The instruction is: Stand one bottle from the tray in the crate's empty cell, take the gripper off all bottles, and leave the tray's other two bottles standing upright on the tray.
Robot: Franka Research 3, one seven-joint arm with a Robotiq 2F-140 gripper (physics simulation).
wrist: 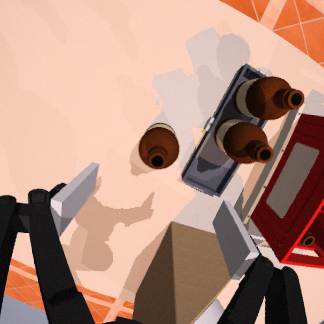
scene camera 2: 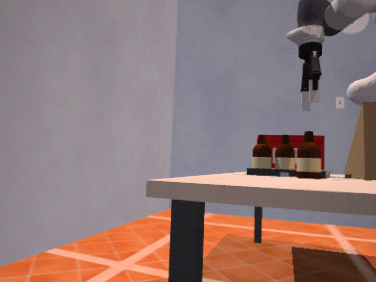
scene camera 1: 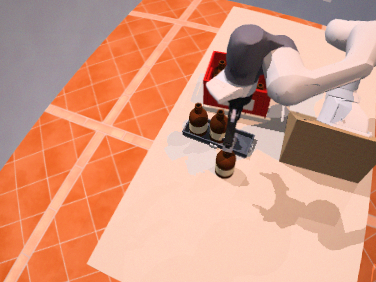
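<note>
My gripper is visible, in the wrist view as well. A brown bottle is also visible to me.
</note>
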